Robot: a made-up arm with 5 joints.
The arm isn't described. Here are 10 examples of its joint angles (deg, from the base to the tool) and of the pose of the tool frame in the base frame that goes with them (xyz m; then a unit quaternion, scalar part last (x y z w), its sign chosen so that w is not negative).
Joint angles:
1: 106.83 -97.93 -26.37 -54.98 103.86
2: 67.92 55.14 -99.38 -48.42 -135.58
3: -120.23 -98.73 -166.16 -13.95 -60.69
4: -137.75 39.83 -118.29 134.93 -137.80
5: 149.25 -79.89 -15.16 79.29 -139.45
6: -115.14 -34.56 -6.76 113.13 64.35
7: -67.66 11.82 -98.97 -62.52 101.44
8: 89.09 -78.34 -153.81 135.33 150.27
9: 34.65 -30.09 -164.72 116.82 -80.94
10: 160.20 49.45 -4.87 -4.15 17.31
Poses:
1: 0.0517 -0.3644 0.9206 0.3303 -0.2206 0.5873 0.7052
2: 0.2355 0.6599 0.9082 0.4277 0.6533 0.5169 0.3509
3: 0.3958 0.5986 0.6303 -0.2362 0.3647 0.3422 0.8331
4: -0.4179 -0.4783 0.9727 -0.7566 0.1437 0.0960 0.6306
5: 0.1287 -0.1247 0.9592 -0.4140 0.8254 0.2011 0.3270
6: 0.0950 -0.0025 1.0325 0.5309 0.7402 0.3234 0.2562
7: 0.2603 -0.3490 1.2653 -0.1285 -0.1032 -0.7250 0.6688
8: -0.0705 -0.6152 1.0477 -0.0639 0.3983 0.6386 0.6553
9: -0.1607 -0.0991 1.4440 0.8352 0.4694 0.2759 0.0774
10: -0.3112 0.0877 0.7634 0.6746 0.5215 -0.2018 0.4819
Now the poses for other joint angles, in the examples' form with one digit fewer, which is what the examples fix.
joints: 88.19 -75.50 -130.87 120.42 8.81
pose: -0.019 -0.540 1.107 -0.648 -0.451 0.111 0.603
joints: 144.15 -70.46 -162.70 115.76 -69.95
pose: 0.516 -0.376 1.117 -0.132 -0.809 -0.288 0.496
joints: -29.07 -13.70 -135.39 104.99 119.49
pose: 0.157 0.030 1.436 0.118 0.688 -0.280 0.660
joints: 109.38 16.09 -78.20 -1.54 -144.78
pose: -0.201 0.468 1.186 0.025 0.843 0.456 0.285
